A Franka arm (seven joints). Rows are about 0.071 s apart.
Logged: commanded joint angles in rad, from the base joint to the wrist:
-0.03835 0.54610 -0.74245 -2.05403 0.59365 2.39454 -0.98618
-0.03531 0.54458 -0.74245 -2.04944 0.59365 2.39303 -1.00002
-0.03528 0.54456 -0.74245 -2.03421 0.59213 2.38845 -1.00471
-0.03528 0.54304 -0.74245 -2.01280 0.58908 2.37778 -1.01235
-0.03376 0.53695 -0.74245 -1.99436 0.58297 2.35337 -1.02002
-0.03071 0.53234 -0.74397 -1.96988 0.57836 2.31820 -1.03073
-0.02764 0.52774 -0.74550 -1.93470 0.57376 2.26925 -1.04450
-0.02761 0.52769 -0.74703 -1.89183 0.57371 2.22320 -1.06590
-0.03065 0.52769 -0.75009 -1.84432 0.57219 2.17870 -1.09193
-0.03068 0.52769 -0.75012 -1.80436 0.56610 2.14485 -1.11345
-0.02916 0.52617 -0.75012 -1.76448 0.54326 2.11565 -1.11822
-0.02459 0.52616 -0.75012 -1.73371 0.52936 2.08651 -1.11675
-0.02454 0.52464 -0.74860 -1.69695 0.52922 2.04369 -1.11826
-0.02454 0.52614 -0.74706 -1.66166 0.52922 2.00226 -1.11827
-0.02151 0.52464 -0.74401 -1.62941 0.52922 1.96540 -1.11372
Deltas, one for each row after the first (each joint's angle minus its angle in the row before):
0.00304 -0.00152 0.00000 0.00459 0.00000 -0.00151 -0.01384
0.00003 -0.00002 0.00000 0.01523 -0.00152 -0.00458 -0.00469
0.00000 -0.00152 0.00000 0.02141 -0.00305 -0.01067 -0.00764
0.00152 -0.00609 0.00000 0.01844 -0.00611 -0.02441 -0.00767
0.00305 -0.00461 -0.00152 0.02448 -0.00461 -0.03517 -0.01071
0.00307 -0.00460 -0.00153 0.03518 -0.00460 -0.04895 -0.01377
0.00003 -0.00005 -0.00153 0.04287 -0.00005 -0.04605 -0.02140
-0.00304 0.00000 -0.00306 0.04751 -0.00152 -0.04450 -0.02603
-0.00003 0.00000 -0.00003 0.03996 -0.00609 -0.03385 -0.02152
0.00152 -0.00152 0.00000 0.03988 -0.02284 -0.02920 -0.00477
0.00457 -0.00001 0.00000 0.03077 -0.01390 -0.02914 0.00147
0.00005 -0.00152 0.00152 0.03676 -0.00014 -0.04282 -0.00151
0.00000 0.00150 0.00154 0.03529 0.00000 -0.04143 -0.00001
0.00303 -0.00150 0.00305 0.03225 0.00000 -0.03686 0.00455

